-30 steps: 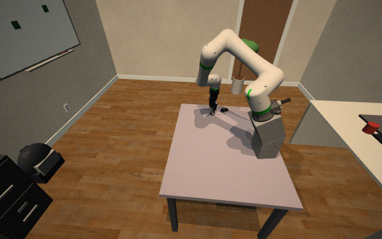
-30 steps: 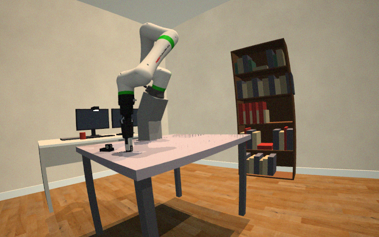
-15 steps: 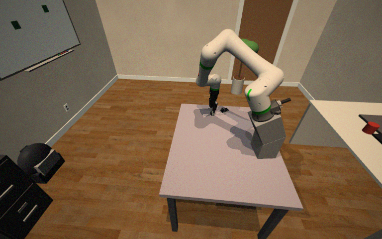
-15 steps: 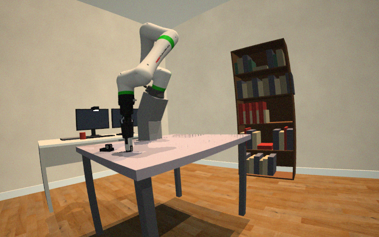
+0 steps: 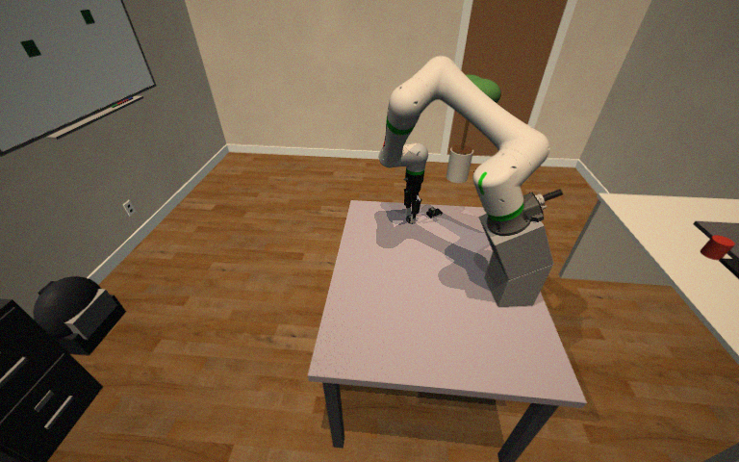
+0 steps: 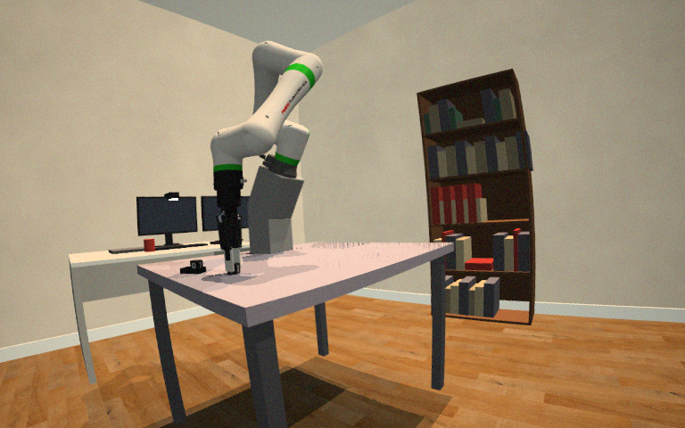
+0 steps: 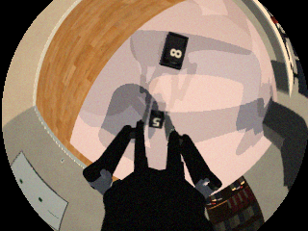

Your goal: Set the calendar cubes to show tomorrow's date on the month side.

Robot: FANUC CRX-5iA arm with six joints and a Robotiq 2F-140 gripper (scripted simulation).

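Now: hand 30 mm above the black digit cube.
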